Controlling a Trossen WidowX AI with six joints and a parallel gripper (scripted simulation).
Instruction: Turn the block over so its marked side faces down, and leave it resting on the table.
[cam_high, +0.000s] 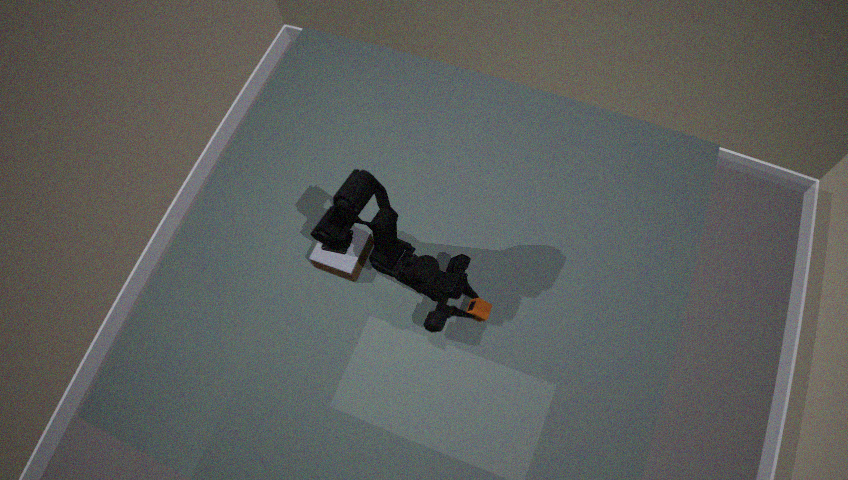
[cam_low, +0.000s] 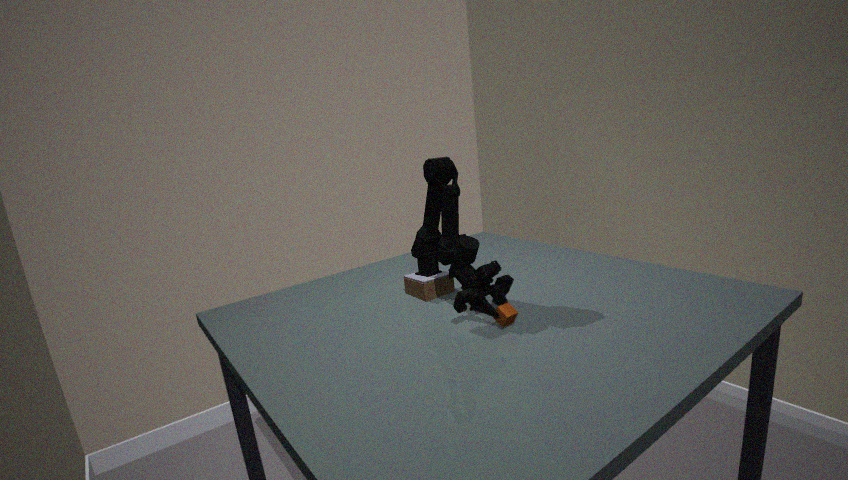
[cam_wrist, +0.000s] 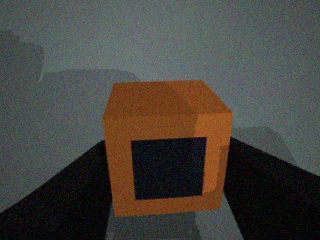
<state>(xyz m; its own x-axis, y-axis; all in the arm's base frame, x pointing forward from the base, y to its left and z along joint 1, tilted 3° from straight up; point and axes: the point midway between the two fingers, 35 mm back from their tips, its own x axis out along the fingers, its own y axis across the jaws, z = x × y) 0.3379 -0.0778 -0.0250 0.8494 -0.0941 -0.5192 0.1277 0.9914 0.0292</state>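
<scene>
My gripper tip is right at the block.
</scene>
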